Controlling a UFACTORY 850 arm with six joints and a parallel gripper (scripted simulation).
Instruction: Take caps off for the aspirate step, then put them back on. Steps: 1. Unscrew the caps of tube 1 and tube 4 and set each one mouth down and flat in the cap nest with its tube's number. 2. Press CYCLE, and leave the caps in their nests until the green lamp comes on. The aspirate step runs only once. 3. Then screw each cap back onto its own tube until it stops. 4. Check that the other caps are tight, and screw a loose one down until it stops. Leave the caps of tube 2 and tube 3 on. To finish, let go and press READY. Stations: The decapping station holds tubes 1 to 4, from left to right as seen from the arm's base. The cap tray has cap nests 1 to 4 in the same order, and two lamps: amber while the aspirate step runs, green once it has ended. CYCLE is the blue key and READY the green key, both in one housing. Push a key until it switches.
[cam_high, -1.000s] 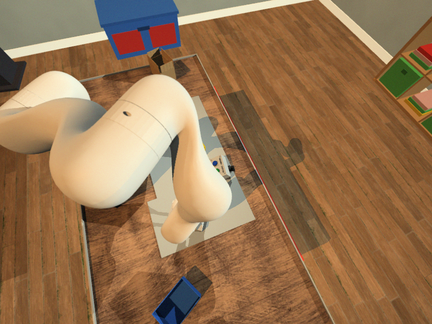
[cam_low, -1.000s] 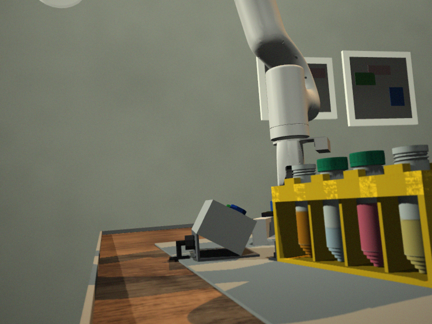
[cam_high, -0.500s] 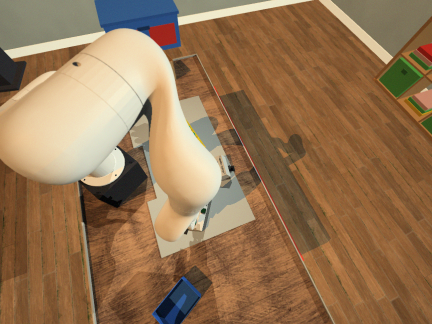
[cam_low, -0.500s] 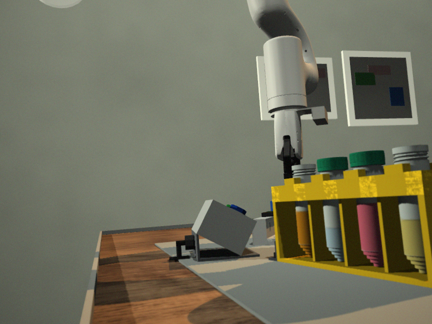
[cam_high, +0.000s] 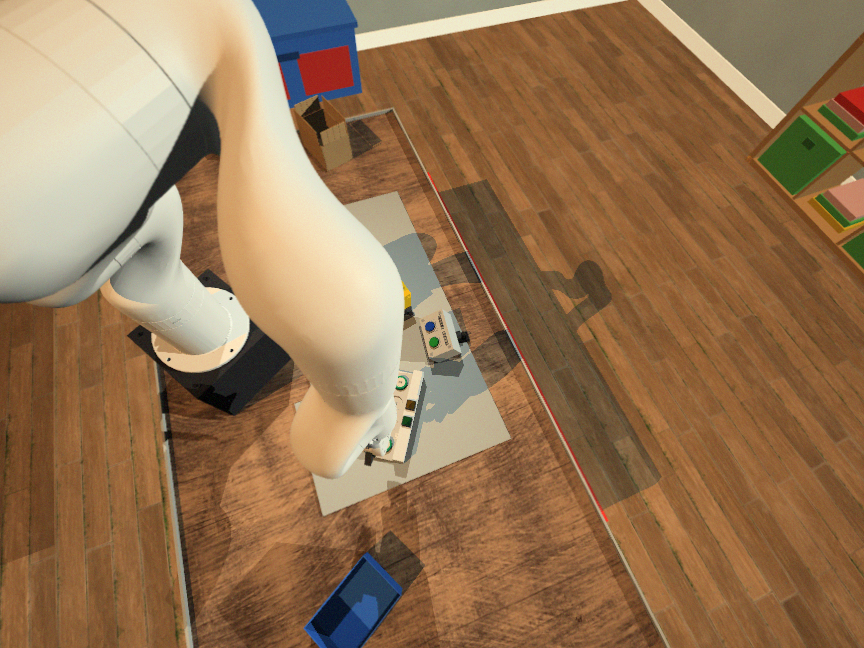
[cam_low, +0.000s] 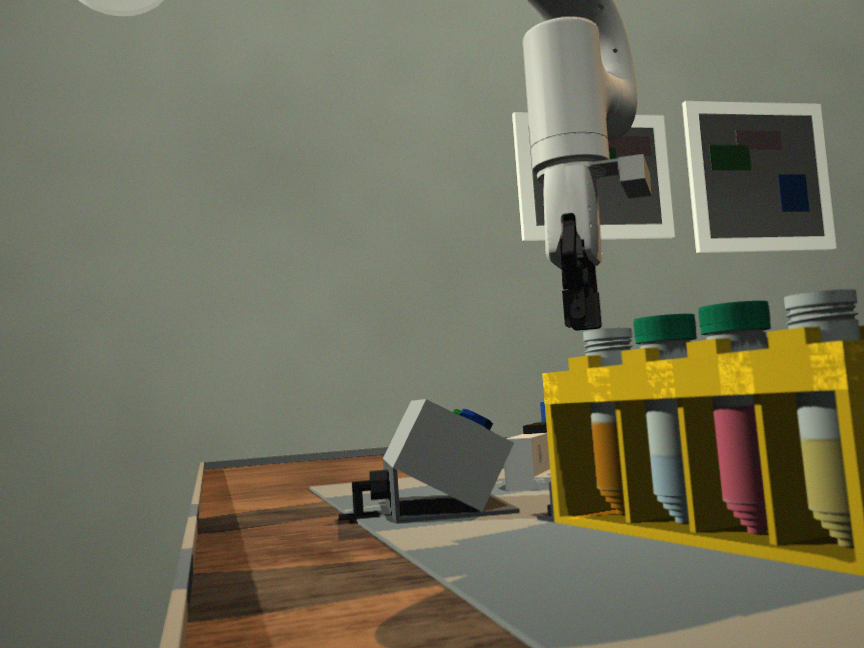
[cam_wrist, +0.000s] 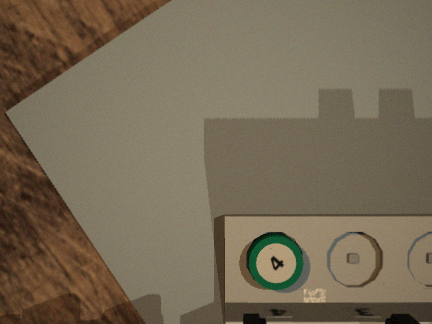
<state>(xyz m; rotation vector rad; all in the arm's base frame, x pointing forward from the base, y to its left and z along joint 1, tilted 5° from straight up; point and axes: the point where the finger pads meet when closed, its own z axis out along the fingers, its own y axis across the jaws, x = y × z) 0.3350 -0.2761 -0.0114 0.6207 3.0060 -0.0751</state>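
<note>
Now: hand 26 cm to the right of the blue cycle key, 16 cm short of it and 10 cm above it. Also, from my hand: green cap: 16 cm below; grey key housing: 24 cm to the left, 18 cm ahead, 12 cm below; green key: 22 cm to the left, 16 cm ahead, 10 cm below.
</note>
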